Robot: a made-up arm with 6 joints. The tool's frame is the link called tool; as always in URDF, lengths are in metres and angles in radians.
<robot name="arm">
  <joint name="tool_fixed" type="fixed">
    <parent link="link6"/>
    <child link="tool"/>
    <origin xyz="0 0 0" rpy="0 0 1.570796"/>
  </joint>
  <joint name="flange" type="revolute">
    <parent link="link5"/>
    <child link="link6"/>
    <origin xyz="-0.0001 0.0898 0" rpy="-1.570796 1.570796 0"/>
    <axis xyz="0 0 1"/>
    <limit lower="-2.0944" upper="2.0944" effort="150" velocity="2.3"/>
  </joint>
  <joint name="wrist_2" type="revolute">
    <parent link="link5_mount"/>
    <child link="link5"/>
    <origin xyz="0 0 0" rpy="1.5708 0 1.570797"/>
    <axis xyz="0 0 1"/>
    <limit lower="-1.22" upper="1.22" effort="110" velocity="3.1"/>
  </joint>
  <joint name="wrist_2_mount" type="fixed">
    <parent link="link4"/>
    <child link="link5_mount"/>
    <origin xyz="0 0 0"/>
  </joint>
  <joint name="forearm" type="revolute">
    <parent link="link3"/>
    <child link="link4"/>
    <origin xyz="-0.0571 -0.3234 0" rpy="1.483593 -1.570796 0"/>
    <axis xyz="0 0 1"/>
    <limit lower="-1.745" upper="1.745" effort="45" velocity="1.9"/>
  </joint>
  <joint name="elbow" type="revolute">
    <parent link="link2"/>
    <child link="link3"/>
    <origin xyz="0.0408 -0.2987 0" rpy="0 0 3.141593"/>
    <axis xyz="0 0 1"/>
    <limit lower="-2.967" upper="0" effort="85" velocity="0.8"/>
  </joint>
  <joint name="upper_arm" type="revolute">
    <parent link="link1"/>
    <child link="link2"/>
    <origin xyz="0 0 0" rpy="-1.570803 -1.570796 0"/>
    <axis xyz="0 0 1"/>
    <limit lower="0" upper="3.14" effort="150" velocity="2.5"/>
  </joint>
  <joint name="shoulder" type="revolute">
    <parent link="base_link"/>
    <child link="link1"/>
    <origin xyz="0 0 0.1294"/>
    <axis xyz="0 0 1"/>
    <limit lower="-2.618" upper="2.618" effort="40" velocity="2.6"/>
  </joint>
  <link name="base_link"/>
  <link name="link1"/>
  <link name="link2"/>
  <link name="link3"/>
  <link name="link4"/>
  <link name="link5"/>
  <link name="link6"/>
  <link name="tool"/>
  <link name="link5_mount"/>
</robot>
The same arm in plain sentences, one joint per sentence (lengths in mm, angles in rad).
The arm has six revolute joints in a row. What follows holds with every joint at zero, and every direction is one of the base frame's.
The first joint lies 129.4 mm along +z from the base frame's origin and turns about +z, from -2.6180 to 2.6180 rad.
The second joint lies at the same point as the first joint and turns about +y, from 0.0000 to 3.1400 rad.
The third joint lies 298.7 mm along -x and 40.8 mm along +z from the second joint and turns about +y, from -2.9670 to 0.0000 rad.
The fourth joint lies 323.4 mm along +x and 57.1 mm along +z from the third joint and turns about the direction (0.9962, 0, 0.0871), from -1.7450 to 1.7450 rad.
The fifth joint lies at the same point as the fourth joint and turns about +y, from -1.2200 to 1.2200 rad.
The sixth joint lies 89.5 mm along +x and 7.7 mm along +z from the fifth joint and turns about the direction (0.9962, 0, 0.0871), from -2.0944 to 2.0944 rad.
The tool frame, which is the frame that the pose is given for, lies at the same point as the sixth joint; its axes are the base frame's turned by roll 0.0000, pitch 1.4836 and yaw 0.0000 rad (as in URDF: about the fixed x, then y, then z).

